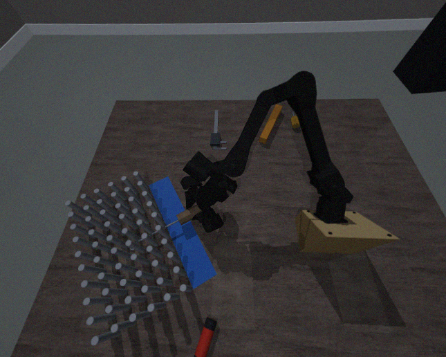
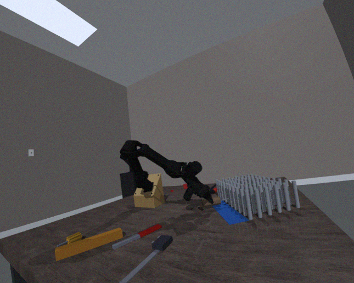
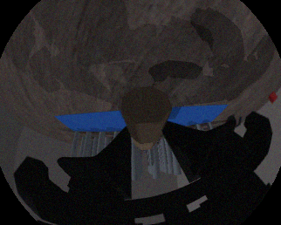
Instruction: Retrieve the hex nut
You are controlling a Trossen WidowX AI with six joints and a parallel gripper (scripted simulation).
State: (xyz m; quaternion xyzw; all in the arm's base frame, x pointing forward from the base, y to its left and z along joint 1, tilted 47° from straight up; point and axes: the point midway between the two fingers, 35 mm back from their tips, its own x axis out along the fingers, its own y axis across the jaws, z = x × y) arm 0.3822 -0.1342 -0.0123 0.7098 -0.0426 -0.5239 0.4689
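The blue taped strip lies 4 cm ahead of my gripper tip, 2 cm to the left of it and 3 cm below it. From my gripper tip the other things lie so: yellow tool 47 cm behind, 41 cm to the right, 2 cm below; orange block 36 cm behind, 40 cm to the right, 2 cm below; hook tool 9 cm ahead, 4 cm to the left.
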